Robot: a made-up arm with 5 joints.
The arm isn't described. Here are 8 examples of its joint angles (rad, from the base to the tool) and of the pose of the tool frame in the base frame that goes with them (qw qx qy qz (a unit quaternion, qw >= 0); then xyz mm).
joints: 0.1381 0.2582 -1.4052 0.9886 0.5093
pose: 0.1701 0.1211 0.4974 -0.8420 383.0 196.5 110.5
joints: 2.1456 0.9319 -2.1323 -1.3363 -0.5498
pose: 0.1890 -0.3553 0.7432 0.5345 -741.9 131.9 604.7
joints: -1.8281 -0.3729 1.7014 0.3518 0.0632
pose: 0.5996 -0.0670 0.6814 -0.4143 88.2 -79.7 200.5
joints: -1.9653 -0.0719 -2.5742 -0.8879 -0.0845
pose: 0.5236 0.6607 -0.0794 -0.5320 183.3 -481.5 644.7
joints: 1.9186 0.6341 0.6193 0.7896 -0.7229
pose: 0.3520 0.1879 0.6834 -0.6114 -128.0 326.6 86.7
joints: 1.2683 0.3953 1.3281 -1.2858 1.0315
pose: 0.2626 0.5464 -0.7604 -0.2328 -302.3 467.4 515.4
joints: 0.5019 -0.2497 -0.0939 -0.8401 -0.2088
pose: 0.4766 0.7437 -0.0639 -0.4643 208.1 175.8 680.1
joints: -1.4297 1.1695 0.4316 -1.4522 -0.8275
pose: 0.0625 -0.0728 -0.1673 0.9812 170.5 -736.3 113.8
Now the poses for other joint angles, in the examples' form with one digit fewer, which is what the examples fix.
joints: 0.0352 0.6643 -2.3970 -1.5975 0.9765
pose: 0.144 0.892 0.403 -0.147 342 23 448
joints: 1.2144 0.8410 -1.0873 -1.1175 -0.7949
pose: 0.742 -0.059 0.660 0.101 -342 733 362
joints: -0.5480 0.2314 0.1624 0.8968 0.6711
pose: 0.675 -0.372 0.097 0.630 59 -195 236
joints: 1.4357 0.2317 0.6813 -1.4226 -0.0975
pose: 0.737 0.563 -0.202 -0.314 -177 458 641
